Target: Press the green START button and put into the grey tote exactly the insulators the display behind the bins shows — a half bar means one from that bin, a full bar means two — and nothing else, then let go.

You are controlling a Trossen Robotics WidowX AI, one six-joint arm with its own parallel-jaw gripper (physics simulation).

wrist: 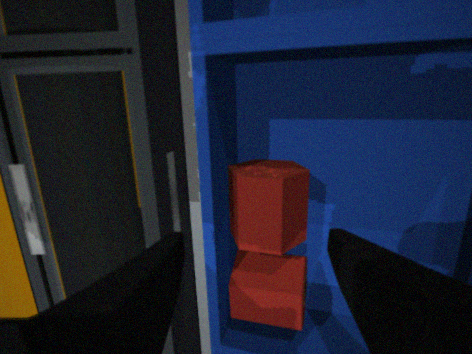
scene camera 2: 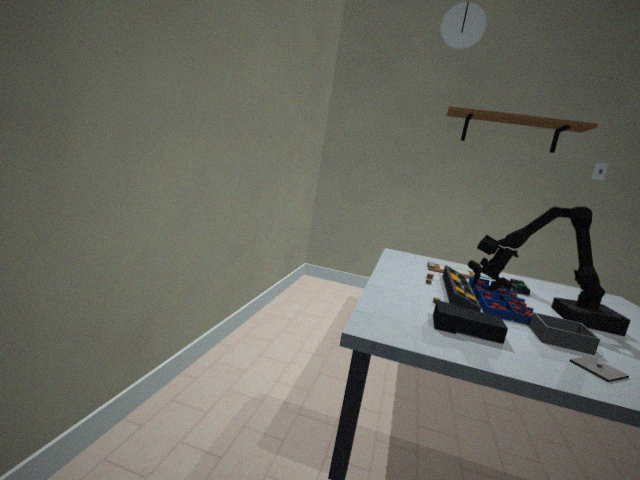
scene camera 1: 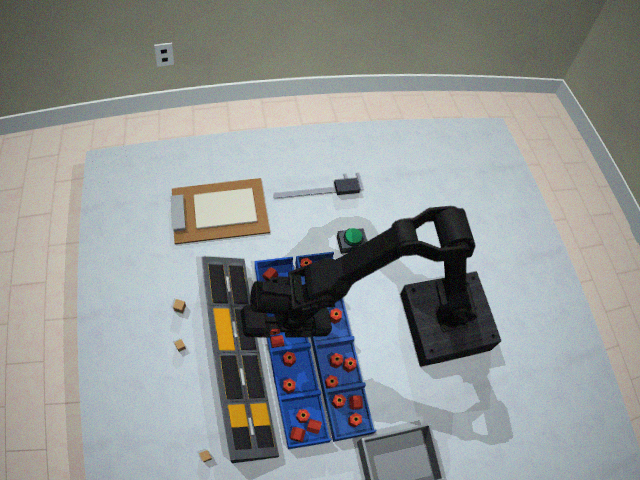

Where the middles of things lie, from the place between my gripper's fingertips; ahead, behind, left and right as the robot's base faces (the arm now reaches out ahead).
Scene:
I see the brown board with cream pad [scene camera 1: 214,211] 100 mm ahead of my hand, 340 mm to the right of it and 10 mm below it. Round my hand: grey tool [scene camera 1: 347,185] (160 mm behind, 390 mm to the right, 10 mm below); grey tote [scene camera 1: 413,446] (220 mm behind, 320 mm to the left, 10 mm above).

